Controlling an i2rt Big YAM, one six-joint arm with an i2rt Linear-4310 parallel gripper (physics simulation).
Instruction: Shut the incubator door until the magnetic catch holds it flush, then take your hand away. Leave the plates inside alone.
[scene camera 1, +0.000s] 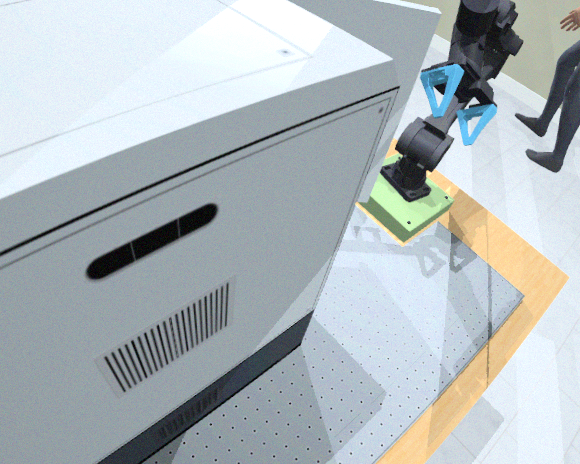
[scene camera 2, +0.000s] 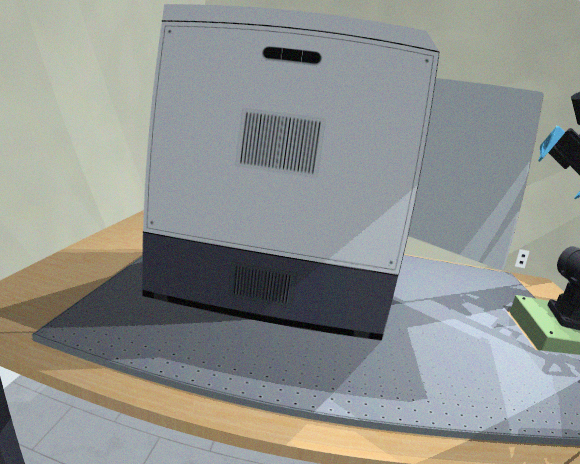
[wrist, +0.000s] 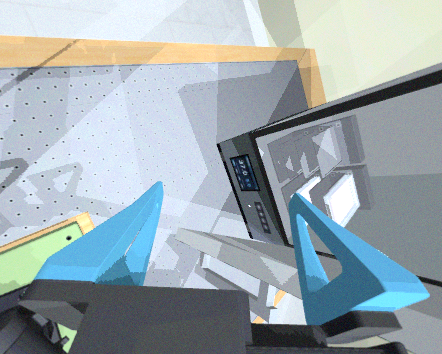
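The incubator (scene camera 1: 280, 220) (scene camera 2: 200, 150) (wrist: 244, 200) is a large grey box with a dark base. Its door (scene camera 1: 405, 30) (scene camera 2: 480, 145) (wrist: 240, 247) stands wide open, swung out from the front toward the arm's side. In the wrist view a long handle (wrist: 231, 274) shows on the door. White plates (wrist: 342, 199) lie on shelves inside, seen through the open front. My gripper (scene camera 1: 453, 130) (scene camera 2: 558, 179) (wrist: 228, 192) is open with blue fingers and holds nothing. It hangs in the air on the arm's side, apart from the incubator. In the wrist view the right finger overlaps part of the opening.
The incubator stands on a perforated metal board (scene camera 1: 350, 370) (scene camera 2: 225, 370) (wrist: 100, 105) on a wooden table (scene camera 1: 545, 275) (scene camera 2: 95, 385) (wrist: 150, 50). The arm's green base block (scene camera 1: 405, 215) (scene camera 2: 535, 322) (wrist: 35, 255) stands near the door. A person's legs (scene camera 1: 567, 100) show beyond the table.
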